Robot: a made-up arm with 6 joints. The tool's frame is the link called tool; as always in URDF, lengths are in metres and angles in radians. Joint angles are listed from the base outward. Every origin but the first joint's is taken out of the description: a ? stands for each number. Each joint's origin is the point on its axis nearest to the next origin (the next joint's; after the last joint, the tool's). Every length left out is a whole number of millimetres.
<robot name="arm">
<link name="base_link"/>
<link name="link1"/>
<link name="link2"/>
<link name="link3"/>
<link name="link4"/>
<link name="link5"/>
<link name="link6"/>
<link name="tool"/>
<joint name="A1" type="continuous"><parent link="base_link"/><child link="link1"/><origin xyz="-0.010 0.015 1.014" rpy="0.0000 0.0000 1.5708"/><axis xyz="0 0 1"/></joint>
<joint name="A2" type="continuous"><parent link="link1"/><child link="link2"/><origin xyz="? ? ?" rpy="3.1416 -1.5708 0.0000"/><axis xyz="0 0 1"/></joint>
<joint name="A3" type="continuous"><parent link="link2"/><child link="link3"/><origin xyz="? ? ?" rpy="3.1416 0.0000 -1.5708"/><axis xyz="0 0 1"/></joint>
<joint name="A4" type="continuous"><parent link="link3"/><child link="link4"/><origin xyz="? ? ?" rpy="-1.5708 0.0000 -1.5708"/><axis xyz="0 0 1"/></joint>
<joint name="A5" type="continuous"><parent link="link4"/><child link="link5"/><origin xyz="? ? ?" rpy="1.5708 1.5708 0.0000"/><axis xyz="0 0 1"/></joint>
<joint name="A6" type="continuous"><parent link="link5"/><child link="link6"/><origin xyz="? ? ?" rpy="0.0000 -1.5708 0.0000"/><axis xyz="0 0 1"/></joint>
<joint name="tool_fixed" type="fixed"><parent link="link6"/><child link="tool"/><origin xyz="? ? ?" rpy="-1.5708 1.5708 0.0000"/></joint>
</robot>
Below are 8 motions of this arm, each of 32 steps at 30 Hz.
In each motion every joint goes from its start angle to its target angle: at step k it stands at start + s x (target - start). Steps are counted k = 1, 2, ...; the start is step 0. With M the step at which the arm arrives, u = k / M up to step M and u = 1 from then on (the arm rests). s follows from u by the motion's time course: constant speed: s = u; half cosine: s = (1 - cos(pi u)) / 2; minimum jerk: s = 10 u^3 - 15 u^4 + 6 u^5.
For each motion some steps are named. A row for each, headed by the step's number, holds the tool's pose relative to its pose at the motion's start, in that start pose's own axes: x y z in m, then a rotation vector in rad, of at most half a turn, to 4 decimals.
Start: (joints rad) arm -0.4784 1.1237 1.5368 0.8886 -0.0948 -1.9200
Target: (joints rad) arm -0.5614 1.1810 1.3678 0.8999 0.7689 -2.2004
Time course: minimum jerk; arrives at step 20
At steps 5, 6, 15, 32:
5: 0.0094 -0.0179 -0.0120 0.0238 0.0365 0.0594
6: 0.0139 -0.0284 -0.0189 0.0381 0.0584 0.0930
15: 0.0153 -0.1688 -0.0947 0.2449 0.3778 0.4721
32: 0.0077 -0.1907 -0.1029 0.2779 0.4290 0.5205

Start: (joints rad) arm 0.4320 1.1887 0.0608 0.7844 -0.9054 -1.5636
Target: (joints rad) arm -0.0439 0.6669 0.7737 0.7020 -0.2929 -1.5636
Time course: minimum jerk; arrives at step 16
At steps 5, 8, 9, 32:
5: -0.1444 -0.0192 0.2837 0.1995 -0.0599 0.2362
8: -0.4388 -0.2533 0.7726 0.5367 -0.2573 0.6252
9: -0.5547 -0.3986 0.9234 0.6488 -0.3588 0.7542
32: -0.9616 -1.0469 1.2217 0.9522 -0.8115 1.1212

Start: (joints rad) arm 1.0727 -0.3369 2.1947 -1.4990 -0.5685 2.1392
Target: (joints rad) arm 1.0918 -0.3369 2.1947 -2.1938 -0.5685 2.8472
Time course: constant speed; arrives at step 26
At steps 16, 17, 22, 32:
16: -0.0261 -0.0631 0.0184 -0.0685 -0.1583 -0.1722
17: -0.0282 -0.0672 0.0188 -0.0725 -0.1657 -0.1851
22: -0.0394 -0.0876 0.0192 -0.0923 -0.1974 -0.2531
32: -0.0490 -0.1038 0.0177 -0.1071 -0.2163 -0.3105

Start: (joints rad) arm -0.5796 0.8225 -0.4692 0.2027 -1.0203 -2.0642
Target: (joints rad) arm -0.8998 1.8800 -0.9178 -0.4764 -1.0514 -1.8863
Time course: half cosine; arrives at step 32
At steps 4, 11, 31, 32:
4: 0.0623 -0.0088 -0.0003 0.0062 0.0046 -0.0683
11: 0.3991 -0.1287 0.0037 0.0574 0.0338 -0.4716
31: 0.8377 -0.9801 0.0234 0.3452 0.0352 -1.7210
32: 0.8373 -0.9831 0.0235 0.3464 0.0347 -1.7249

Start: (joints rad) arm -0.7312 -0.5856 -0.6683 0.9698 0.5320 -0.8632
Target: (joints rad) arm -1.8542 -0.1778 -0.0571 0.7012 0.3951 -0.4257
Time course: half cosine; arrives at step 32
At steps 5, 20, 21, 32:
5: -0.0127 -0.0828 0.0193 -0.0317 -0.0023 -0.0758
20: -0.4900 -0.8413 0.2925 -0.3992 0.0524 -0.8702
21: -0.5439 -0.8785 0.3164 -0.4260 0.0617 -0.9246
32: -0.9020 -1.0355 0.4699 -0.5854 0.1320 -1.2449

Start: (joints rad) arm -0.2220 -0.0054 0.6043 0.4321 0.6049 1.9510
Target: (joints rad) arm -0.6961 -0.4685 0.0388 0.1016 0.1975 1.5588
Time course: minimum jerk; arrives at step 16
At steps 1, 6, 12, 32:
1: -0.0006 0.0007 -0.0009 0.0006 0.0000 0.0016
6: -0.0822 0.0760 -0.1117 0.0760 0.0238 0.1969
12: -0.3374 0.1716 -0.3316 0.2680 0.2040 0.6046
32: -0.3875 0.1782 -0.3618 0.3024 0.2500 0.6645

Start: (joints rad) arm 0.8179 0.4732 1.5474 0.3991 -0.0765 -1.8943
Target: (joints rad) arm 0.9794 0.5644 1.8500 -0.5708 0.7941 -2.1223
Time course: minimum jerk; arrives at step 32
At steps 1, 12, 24, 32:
1: 0.0000 0.0001 -0.0001 0.0004 0.0001 0.0003
12: -0.0303 0.1430 -0.0433 0.3698 0.0955 0.2844
24: -0.1839 0.3989 0.0303 1.1964 0.1450 0.9493
32: -0.2154 0.4204 0.0584 1.3293 0.1253 1.0607

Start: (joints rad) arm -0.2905 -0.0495 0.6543 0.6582 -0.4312 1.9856
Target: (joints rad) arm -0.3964 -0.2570 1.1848 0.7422 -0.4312 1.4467
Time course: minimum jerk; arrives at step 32
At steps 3, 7, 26, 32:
3: -0.0040 -0.0017 -0.0067 0.0044 0.0050 -0.0020
7: -0.0427 -0.0171 -0.0677 0.0450 0.0511 -0.0211
26: -0.7985 -0.1362 -0.6733 0.5440 0.5956 -0.4230
32: -0.8505 -0.1379 -0.6930 0.5686 0.6212 -0.4534

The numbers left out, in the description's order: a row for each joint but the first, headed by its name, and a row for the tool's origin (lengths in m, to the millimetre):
A2: -0.017 -0.194 0.000
A3: 0.690 -0.023 0.000
A4: -1.114 -0.281 0.000
A5: 0.017 0.055 0.000
A6: 0.248 -0.016 0.000
tool: 0.010 -0.014 0.000

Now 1 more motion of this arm.
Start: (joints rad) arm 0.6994 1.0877 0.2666 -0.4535 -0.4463 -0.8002
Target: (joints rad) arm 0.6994 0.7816 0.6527 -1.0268 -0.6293 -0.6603
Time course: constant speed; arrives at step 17
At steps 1, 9, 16, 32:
1: -0.0424 0.0455 0.0043 0.0141 0.0045 0.0402
9: -0.4461 0.3571 0.0060 0.0913 0.0759 0.3782
16: -0.8748 0.5300 -0.0419 0.0993 0.1821 0.6911
32: -0.9400 0.5456 -0.0525 0.0955 0.2000 0.7366

